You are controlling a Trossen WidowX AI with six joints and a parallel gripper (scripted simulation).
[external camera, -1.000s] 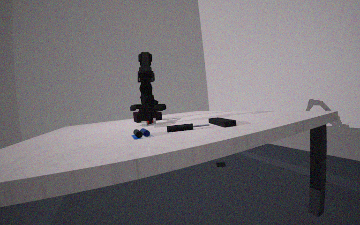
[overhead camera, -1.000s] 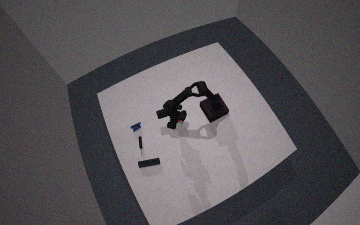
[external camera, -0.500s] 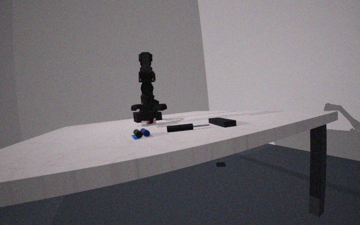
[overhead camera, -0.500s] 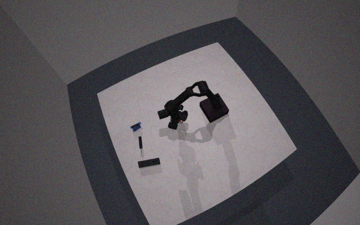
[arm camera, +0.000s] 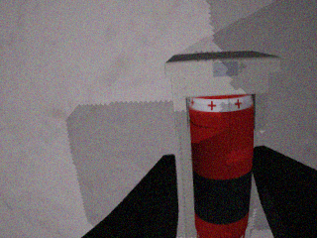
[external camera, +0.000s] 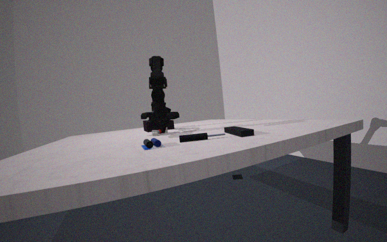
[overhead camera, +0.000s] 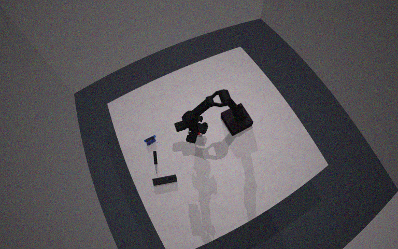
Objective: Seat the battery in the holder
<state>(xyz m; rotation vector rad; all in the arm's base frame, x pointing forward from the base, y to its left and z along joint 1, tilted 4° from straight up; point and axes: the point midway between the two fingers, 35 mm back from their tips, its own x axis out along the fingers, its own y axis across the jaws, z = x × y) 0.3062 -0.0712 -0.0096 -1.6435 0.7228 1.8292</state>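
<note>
Now: gripper tip 1 cm below the battery. The rest, counted from my gripper tip: black-handled screwdriver: 34 cm ahead, 5 cm to the left; then flat black box: 35 cm ahead, 19 cm to the left, 1 cm above.
</note>
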